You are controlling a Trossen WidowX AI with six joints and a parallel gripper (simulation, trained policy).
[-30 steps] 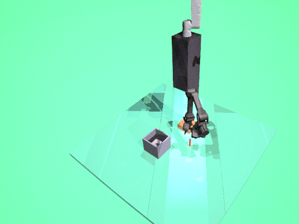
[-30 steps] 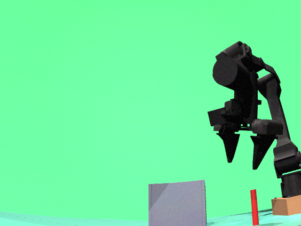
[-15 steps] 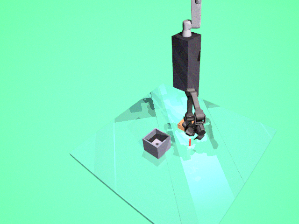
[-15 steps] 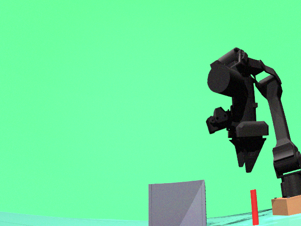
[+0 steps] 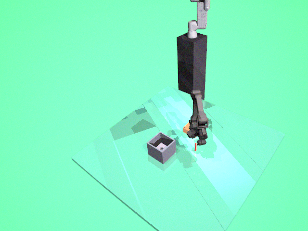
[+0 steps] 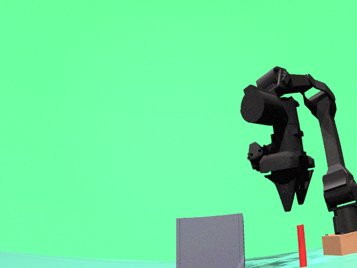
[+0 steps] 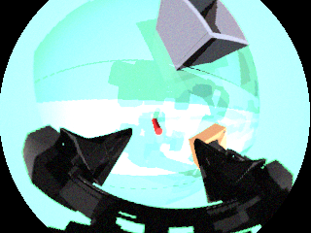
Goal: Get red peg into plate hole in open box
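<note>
Now: gripper tip 1 cm past the red peg and 8 cm above it.
</note>
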